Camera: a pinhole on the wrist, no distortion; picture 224 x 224 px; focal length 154.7 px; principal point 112.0 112.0 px. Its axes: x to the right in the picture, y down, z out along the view. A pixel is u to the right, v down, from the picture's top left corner.
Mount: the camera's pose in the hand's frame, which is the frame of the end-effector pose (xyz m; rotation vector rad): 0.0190 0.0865 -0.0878 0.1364 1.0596 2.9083
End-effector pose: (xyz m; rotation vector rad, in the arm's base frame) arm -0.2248 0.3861 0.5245 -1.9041 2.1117 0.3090
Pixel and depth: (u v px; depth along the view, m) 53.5 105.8 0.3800
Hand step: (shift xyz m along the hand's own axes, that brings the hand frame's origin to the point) 0.1992 0.3311 0.1823
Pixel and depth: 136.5 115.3 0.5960
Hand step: -0.0170 0.4648 0.3811
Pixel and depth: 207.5 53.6 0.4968
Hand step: -0.2358 0.5696 0.1910
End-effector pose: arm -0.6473 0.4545 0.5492 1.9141 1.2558 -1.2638
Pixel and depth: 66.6 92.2 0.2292
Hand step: 0.1086 0.2508 0.0635
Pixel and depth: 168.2 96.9 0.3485
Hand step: -0.0727 0.3445 0.1646
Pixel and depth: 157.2 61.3 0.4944
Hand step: -0.0749 0.5370 0.1946
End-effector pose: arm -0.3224 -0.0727 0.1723 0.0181 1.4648 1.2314
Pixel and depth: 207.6 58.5 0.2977
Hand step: -0.1340 0.3688 0.0854
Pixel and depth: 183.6 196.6 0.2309
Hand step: -0.0662 0.1452 0.1767
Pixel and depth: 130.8 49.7 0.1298
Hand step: 0.0165 0.2107 -0.0214
